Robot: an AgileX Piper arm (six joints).
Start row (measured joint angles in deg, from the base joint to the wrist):
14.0, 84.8, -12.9, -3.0, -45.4, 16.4
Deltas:
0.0, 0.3, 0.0, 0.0, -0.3, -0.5
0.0, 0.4, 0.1, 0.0, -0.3, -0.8
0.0, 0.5, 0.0, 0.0, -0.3, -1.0
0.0, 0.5, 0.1, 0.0, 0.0, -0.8
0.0, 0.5, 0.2, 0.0, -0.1, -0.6
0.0, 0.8, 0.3, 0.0, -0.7, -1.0
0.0, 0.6, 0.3, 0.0, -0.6, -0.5
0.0, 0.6, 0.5, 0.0, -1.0, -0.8
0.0, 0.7, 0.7, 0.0, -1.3, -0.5
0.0, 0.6, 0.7, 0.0, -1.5, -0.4
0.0, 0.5, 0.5, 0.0, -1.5, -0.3
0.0, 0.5, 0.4, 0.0, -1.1, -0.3
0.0, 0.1, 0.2, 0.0, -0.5, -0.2
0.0, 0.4, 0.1, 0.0, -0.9, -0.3
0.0, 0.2, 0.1, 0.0, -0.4, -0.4
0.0, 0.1, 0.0, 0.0, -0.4, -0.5
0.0, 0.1, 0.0, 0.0, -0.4, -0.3
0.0, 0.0, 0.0, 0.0, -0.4, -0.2
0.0, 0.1, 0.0, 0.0, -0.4, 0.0
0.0, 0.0, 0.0, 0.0, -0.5, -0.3
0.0, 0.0, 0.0, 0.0, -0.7, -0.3
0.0, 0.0, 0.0, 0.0, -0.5, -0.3
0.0, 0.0, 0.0, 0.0, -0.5, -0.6
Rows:
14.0, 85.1, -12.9, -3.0, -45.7, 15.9
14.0, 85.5, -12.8, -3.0, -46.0, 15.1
14.0, 86.0, -12.8, -3.0, -46.3, 14.1
14.0, 86.5, -12.7, -3.0, -46.3, 13.3
14.0, 87.0, -12.5, -3.0, -46.4, 12.7
14.0, 87.8, -12.2, -3.0, -47.1, 11.7
14.0, 88.4, -11.9, -3.0, -47.7, 11.2
14.0, 89.0, -11.4, -3.0, -48.7, 10.4
14.0, 89.7, -10.7, -3.0, -50.0, 9.9
14.0, 90.3, -10.0, -3.0, -51.5, 9.5
14.0, 90.8, -9.5, -3.0, -53.0, 9.2
14.0, 91.3, -9.1, -3.0, -54.1, 8.9
14.0, 91.4, -8.9, -3.0, -54.6, 8.7
14.0, 91.8, -8.8, -3.0, -55.5, 8.4
14.0, 92.0, -8.7, -3.0, -55.9, 8.0
14.0, 92.1, -8.7, -3.0, -56.3, 7.5
14.0, 92.2, -8.7, -3.0, -56.7, 7.2
14.0, 92.2, -8.7, -3.0, -57.1, 7.0
14.0, 92.3, -8.7, -3.0, -57.5, 7.0
14.0, 92.3, -8.7, -3.0, -58.0, 6.7
14.0, 92.3, -8.7, -3.0, -58.7, 6.4
14.0, 92.3, -8.7, -3.0, -59.2, 6.1
14.0, 92.3, -8.7, -3.0, -59.7, 5.5

